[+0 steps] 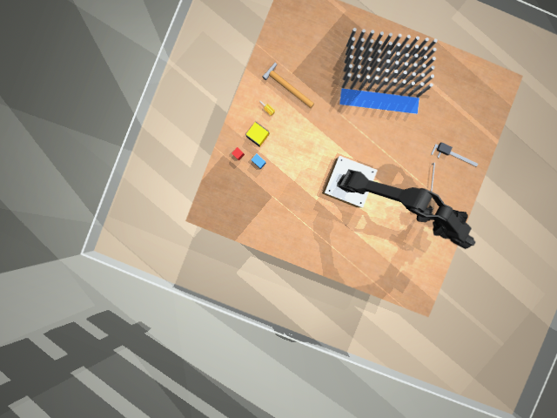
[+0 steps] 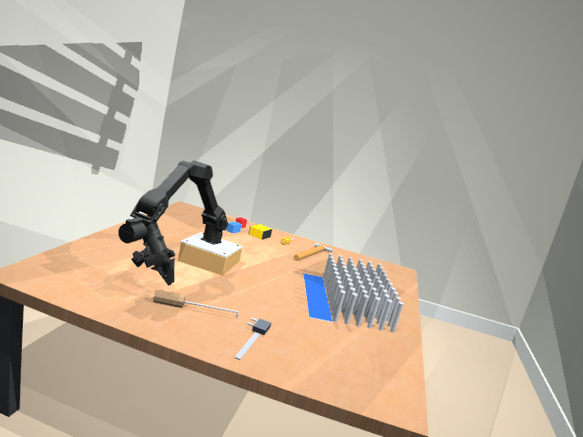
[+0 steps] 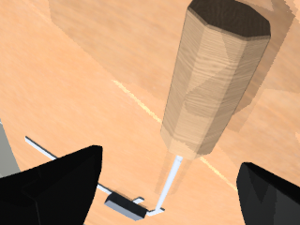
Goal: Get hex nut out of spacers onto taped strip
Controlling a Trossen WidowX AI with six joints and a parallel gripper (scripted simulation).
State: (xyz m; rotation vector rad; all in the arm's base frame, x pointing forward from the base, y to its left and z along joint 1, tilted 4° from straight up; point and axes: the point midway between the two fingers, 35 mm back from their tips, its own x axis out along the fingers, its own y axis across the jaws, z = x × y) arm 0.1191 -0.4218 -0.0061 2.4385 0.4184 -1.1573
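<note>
Right now my gripper tip is 480 mm to the right of the blue taped strip, 310 mm short of it and 70 mm above it. Round my gripper tip: blue cube 820 mm to the left, 260 mm behind, 50 mm below; then grey hex nut 520 mm to the left, 480 mm ahead, 70 mm below; then yellow screwdriver 920 mm to the left, 50 mm below, 20 mm behind.
</note>
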